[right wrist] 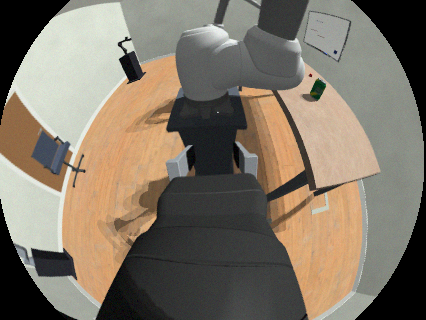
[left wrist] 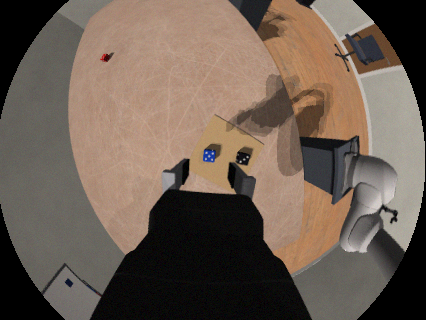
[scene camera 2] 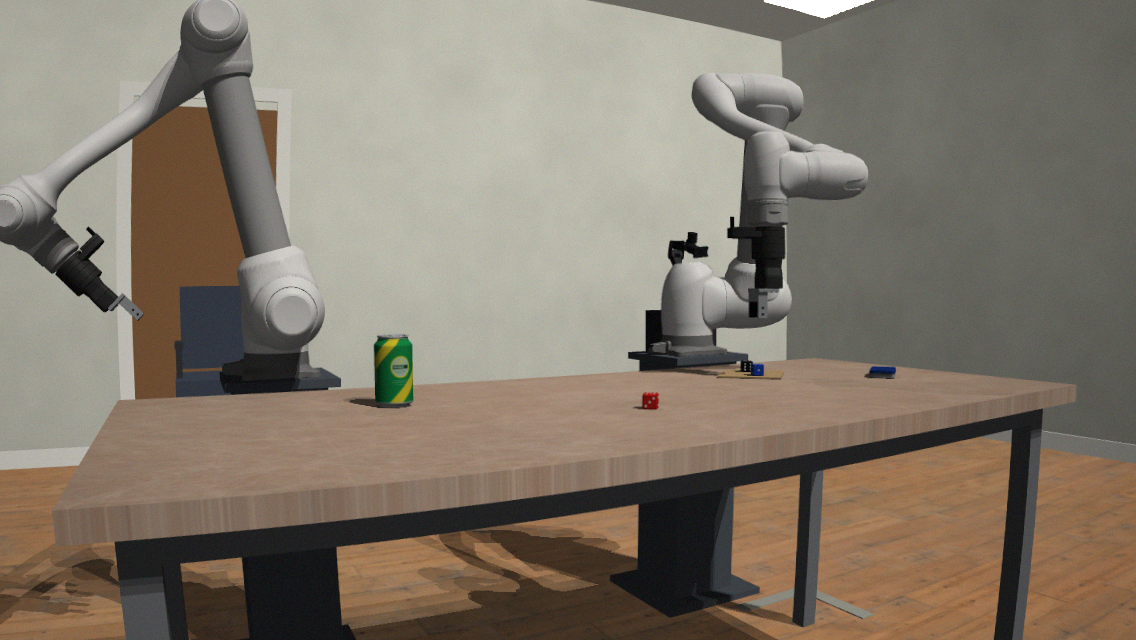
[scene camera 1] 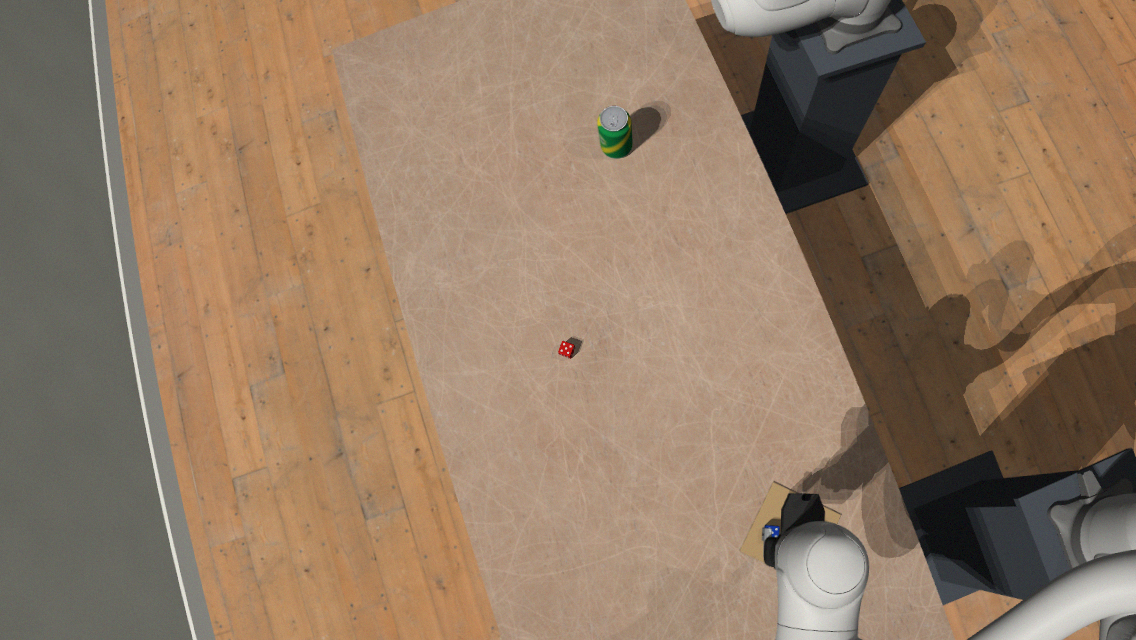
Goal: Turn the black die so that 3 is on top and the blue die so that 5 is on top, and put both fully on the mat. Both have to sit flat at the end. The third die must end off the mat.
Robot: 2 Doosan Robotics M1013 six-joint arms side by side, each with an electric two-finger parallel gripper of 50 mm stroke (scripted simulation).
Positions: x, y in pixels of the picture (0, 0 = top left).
Labels:
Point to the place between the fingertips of my left gripper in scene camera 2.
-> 757, 317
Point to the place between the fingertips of my right gripper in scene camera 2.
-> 141, 317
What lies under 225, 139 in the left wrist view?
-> A tan mat.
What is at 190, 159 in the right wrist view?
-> My right gripper.

